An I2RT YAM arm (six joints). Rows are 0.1 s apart.
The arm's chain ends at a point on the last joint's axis. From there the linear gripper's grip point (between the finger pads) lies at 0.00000 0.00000 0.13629 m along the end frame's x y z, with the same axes.
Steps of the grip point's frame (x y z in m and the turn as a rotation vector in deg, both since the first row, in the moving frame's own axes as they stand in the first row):
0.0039, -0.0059, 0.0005, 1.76, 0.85, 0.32
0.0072, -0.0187, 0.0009, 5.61, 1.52, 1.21
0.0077, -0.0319, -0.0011, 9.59, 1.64, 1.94
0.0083, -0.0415, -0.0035, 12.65, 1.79, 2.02
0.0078, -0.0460, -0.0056, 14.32, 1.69, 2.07
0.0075, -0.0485, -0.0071, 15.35, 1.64, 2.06
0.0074, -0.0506, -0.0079, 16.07, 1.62, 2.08
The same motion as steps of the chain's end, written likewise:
0.0019, -0.0017, 0.0006, 1.76, 0.85, 0.32
0.0035, -0.0054, 0.0016, 5.61, 1.52, 1.21
0.0034, -0.0093, 0.0009, 9.59, 1.64, 1.94
0.0036, -0.0117, -0.0001, 12.65, 1.79, 2.02
0.0032, -0.0124, -0.0013, 14.32, 1.69, 2.07
0.0030, -0.0125, -0.0022, 15.35, 1.64, 2.06
0.0029, -0.0130, -0.0025, 16.07, 1.62, 2.08

